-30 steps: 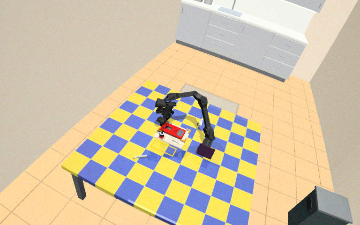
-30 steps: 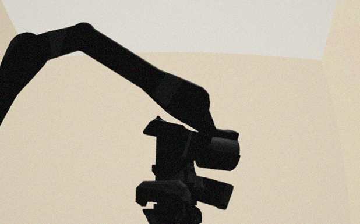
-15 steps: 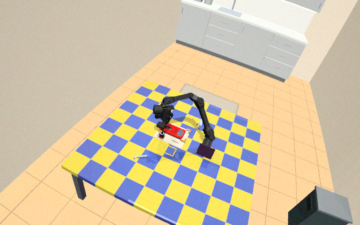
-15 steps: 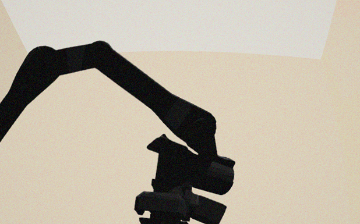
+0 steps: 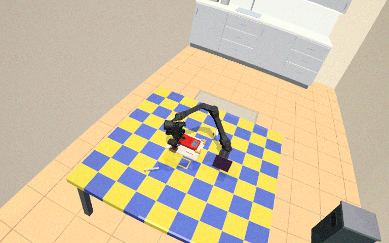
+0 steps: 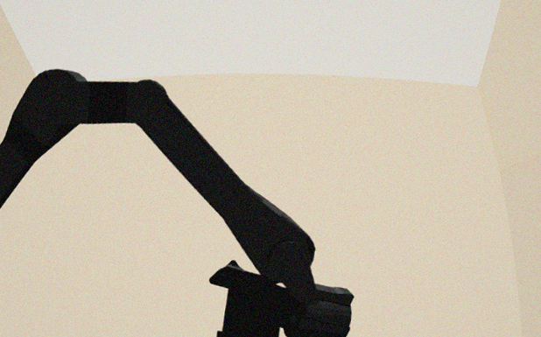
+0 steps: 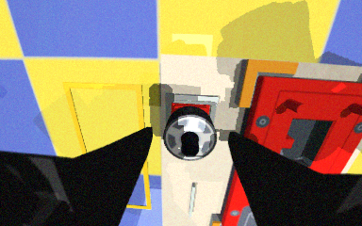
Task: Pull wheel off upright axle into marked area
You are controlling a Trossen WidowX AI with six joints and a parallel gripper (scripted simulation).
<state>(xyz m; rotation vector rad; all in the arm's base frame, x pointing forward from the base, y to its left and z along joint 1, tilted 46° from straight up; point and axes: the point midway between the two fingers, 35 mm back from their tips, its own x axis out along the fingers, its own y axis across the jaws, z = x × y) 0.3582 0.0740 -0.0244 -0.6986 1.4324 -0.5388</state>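
Right now my gripper tip is 1 cm above the silver hub.
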